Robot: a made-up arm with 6 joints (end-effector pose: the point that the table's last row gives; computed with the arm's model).
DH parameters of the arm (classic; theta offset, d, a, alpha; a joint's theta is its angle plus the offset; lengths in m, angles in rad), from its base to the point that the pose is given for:
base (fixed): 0.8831 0 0.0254 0
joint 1: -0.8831 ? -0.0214 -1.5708
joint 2: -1.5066 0 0.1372 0
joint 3: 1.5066 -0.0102 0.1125 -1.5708
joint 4: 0 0.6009 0.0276 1.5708
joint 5: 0 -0.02 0.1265 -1.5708
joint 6: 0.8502 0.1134 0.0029 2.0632
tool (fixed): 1.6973 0.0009 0 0
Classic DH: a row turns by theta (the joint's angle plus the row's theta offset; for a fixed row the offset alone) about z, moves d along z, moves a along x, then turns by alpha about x.
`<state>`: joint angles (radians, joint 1 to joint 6).
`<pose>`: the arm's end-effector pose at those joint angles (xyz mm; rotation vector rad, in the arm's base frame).
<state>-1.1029 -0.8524 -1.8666 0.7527 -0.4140 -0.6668</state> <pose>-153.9 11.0 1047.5 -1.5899 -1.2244 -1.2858</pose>
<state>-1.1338 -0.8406 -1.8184 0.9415 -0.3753 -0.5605</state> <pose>-140.9 -58.1 1035.6 -1.3095 -1.3343 -1.1975</pose>
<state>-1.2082 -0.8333 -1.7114 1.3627 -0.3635 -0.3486</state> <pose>-118.3 -187.4 976.5 -0.6973 -1.5835 -1.1100</pose>
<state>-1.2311 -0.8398 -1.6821 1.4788 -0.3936 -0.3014</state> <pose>-116.0 -212.0 953.0 -0.5403 -1.6620 -1.1226</pose>
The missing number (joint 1, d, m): 0.2579
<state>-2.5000 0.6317 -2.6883 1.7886 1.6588 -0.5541</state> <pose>-452.0 -440.1 799.9 -0.4707 -0.4960 -0.5606</pose>
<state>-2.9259 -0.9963 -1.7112 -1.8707 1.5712 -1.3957</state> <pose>-36.4 96.7 1066.6 -1.9997 -2.0171 0.9880</pose>
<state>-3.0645 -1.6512 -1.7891 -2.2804 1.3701 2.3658</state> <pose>547.9 102.0 918.3 1.8032 0.3846 0.2721</pose>
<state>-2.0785 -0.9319 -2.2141 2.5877 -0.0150 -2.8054</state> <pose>-1.1 145.4 1058.7 -2.5796 0.0038 -1.5507</pose>
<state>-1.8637 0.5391 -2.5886 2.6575 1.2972 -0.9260</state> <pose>-147.8 -621.2 847.4 -0.6889 -1.4884 -0.0634</pose>
